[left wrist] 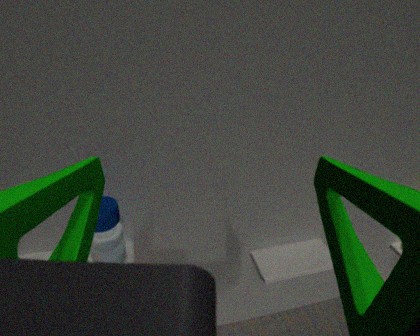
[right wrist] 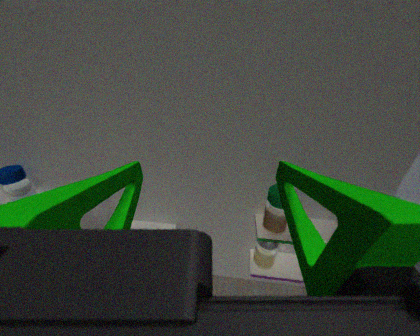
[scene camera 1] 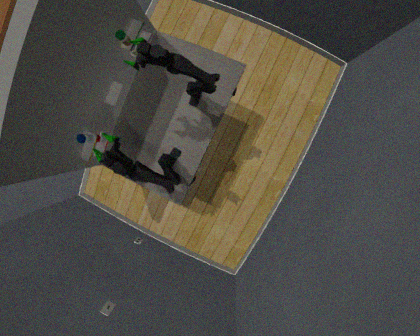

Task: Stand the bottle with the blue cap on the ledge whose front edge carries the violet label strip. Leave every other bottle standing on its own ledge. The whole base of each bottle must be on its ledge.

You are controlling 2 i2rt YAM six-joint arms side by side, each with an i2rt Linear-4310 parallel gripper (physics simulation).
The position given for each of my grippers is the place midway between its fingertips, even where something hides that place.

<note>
I see my left gripper [left wrist: 209,169], my right gripper [right wrist: 209,169], a blue-capped bottle [left wrist: 108,245] and a green-strip ledge [right wrist: 260,232].
</note>
